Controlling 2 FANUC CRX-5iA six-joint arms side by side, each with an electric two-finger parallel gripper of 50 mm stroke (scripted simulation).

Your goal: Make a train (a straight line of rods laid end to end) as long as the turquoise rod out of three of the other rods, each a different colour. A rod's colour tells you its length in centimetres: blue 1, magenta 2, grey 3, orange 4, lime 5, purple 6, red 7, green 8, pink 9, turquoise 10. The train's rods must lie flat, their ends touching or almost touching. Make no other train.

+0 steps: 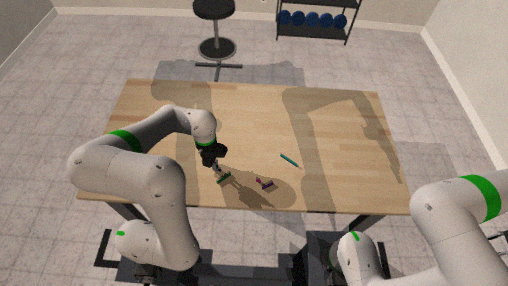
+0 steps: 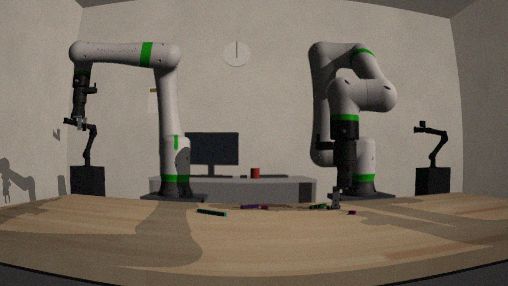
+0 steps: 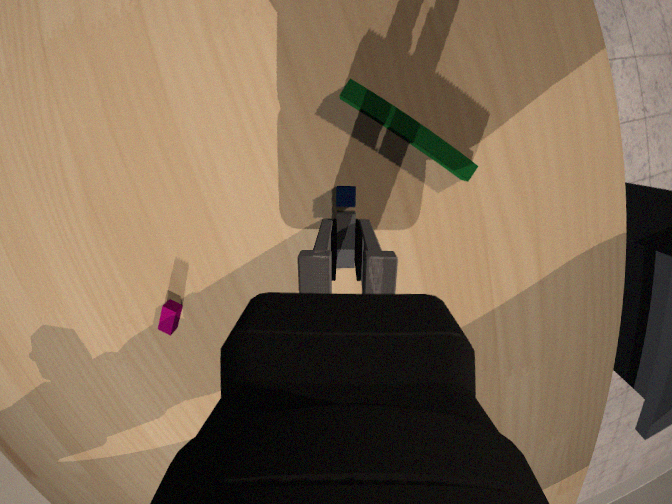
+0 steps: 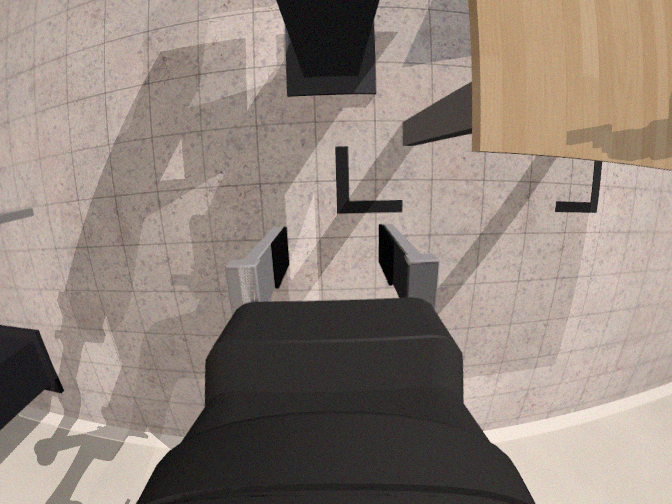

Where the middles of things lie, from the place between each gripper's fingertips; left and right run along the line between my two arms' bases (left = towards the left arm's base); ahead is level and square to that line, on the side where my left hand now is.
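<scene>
My left gripper (image 2: pixel 335 207) is 2 cm above the grey rod (image 3: pixel 346 220), and then there's the green rod (image 3: pixel 354 94), which from my left hand is 5 cm to the right, 5 cm behind and 2 cm below.
From my right hand, the green rod is 350 mm ahead, 990 mm to the left and 280 mm below, while the grey rod is 400 mm ahead, 1040 mm to the left and, again, 280 mm below.
</scene>
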